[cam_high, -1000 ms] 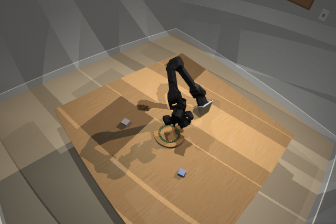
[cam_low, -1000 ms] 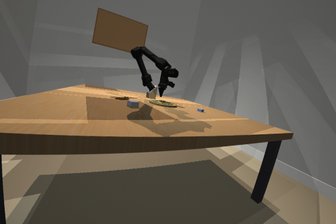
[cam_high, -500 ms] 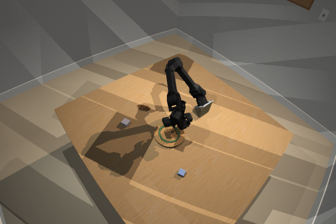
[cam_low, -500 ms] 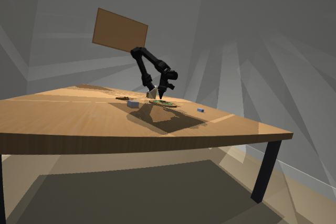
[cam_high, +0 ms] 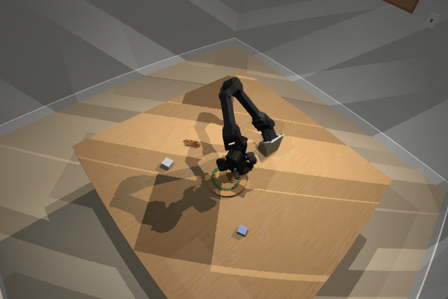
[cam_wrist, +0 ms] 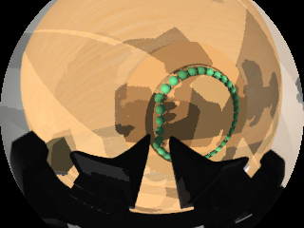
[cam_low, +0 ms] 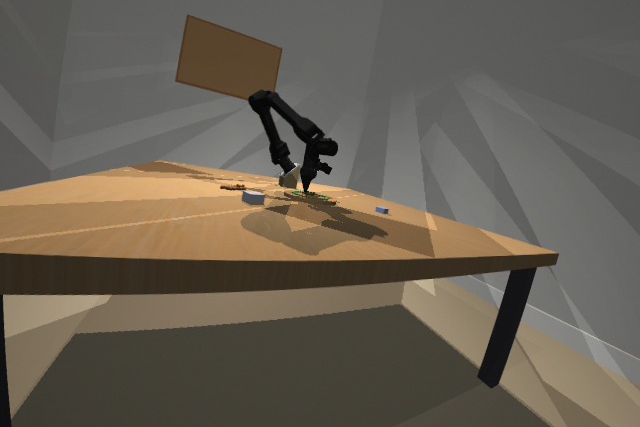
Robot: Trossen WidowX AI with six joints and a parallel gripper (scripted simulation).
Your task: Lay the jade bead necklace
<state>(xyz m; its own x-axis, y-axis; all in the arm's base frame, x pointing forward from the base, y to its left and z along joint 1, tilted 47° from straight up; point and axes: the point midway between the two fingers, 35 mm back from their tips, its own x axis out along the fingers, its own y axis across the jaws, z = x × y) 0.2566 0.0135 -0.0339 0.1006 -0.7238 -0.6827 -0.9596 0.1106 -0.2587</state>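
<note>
Now: gripper tip 60 mm short of the round wooden bead board, 10 mm to the right of it and 10 mm above it. Also, from my gripper tip: blue block (270 mm to the left, 150 mm ahead, 10 mm below); pale grey block (260 mm ahead, 210 mm to the right).
</note>
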